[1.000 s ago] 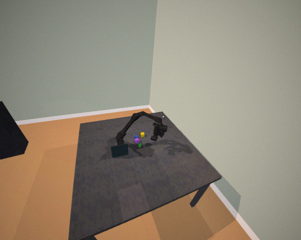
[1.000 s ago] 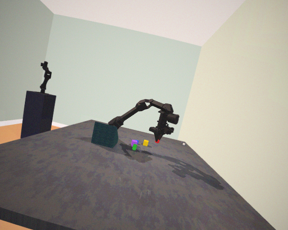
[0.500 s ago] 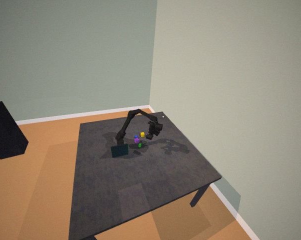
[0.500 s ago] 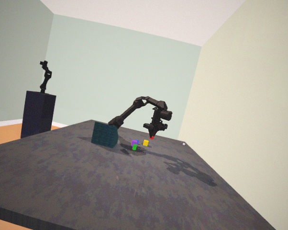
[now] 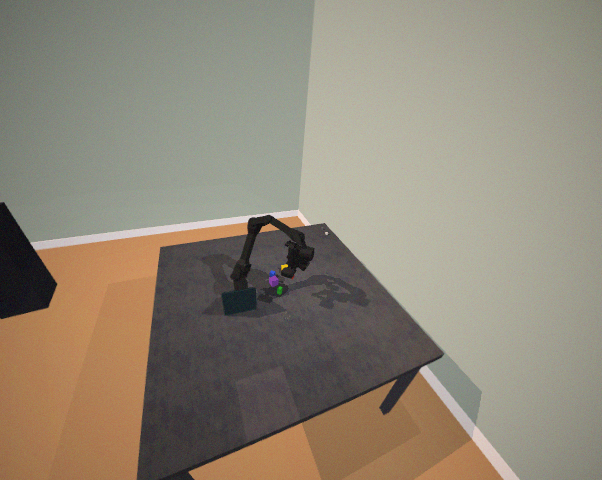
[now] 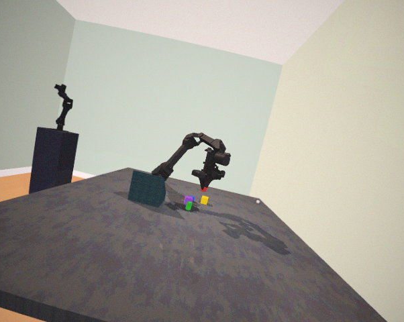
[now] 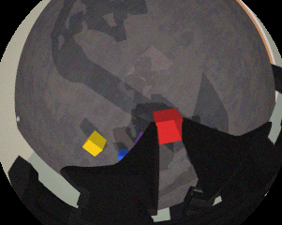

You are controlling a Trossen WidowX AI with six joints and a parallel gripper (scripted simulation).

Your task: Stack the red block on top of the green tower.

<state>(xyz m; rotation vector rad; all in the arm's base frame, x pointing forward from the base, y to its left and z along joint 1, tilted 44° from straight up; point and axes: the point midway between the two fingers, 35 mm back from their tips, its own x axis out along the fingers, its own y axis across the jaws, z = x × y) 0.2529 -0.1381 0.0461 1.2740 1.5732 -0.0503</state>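
The purple block lies 6 cm behind my gripper tip, 11 cm to the left of it and 12 cm below it. The rest, counted from my gripper tip: yellow block (5 cm ahead, 19 cm to the left, 12 cm below); blue block (4 cm behind, 18 cm to the left, 12 cm below); red block (right at my gripper tip).
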